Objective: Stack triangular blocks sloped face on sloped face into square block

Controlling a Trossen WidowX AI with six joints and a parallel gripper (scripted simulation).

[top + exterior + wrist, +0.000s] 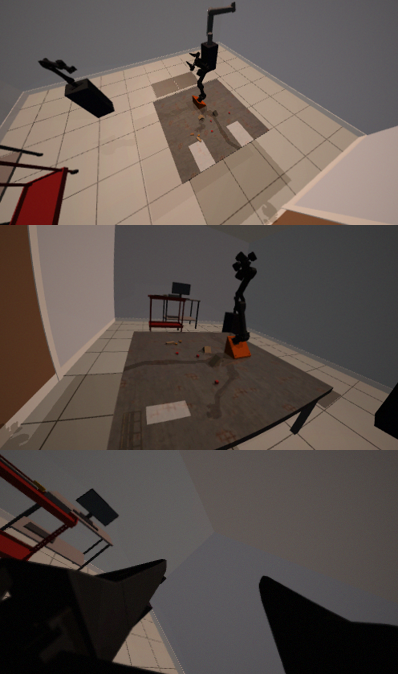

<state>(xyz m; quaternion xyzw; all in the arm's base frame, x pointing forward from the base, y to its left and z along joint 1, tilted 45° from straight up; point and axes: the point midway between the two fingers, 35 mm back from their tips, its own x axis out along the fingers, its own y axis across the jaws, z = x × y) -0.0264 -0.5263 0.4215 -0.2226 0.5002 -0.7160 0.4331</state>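
Now: gripper tip 230 mm short of the light wooden triangular block and 780 mm above it. From my gripper tip the other things lie so: small tan wooden piece (500 mm ahead, 220 mm to the right, 800 mm below); small orange piece (450 mm ahead, 190 mm to the right, 800 mm below).
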